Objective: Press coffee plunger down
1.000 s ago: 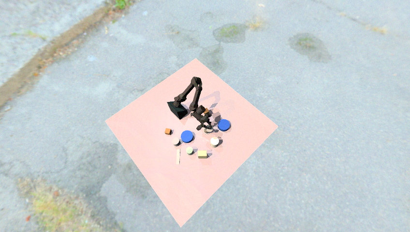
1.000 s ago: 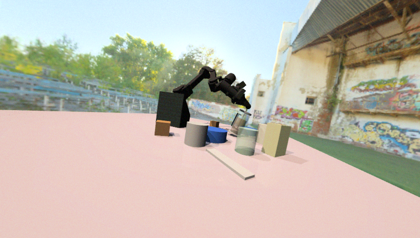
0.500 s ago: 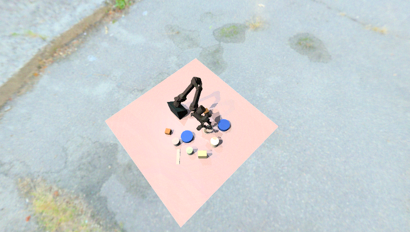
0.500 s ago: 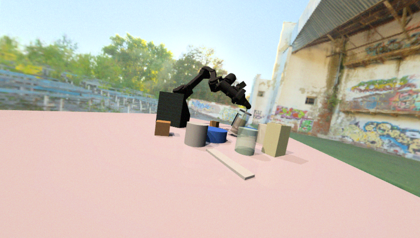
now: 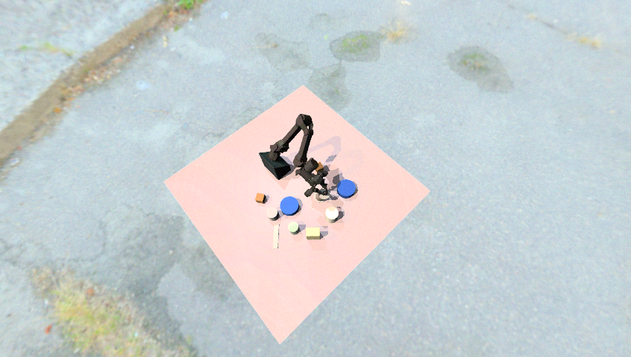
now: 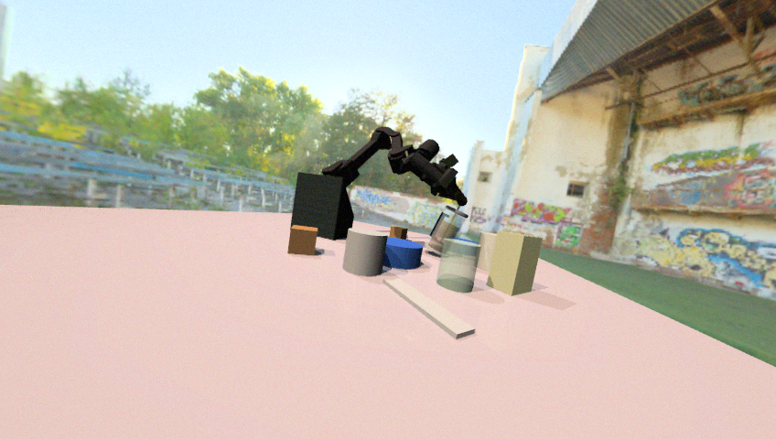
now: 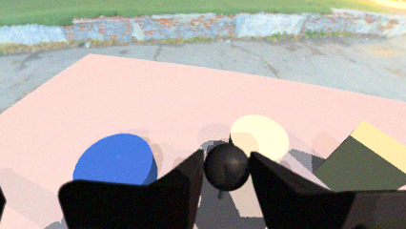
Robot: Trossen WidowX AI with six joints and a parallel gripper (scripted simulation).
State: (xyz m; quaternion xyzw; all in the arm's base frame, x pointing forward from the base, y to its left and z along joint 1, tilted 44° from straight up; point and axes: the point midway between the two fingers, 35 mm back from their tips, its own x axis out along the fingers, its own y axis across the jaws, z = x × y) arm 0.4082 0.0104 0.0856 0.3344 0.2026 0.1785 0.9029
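My gripper tip is now 40 mm past the coffee press, 10 mm to the right of it and 80 mm above it. The rest, counted from my gripper tip: flat plank 60 mm behind, 380 mm to the right, 170 mm below.
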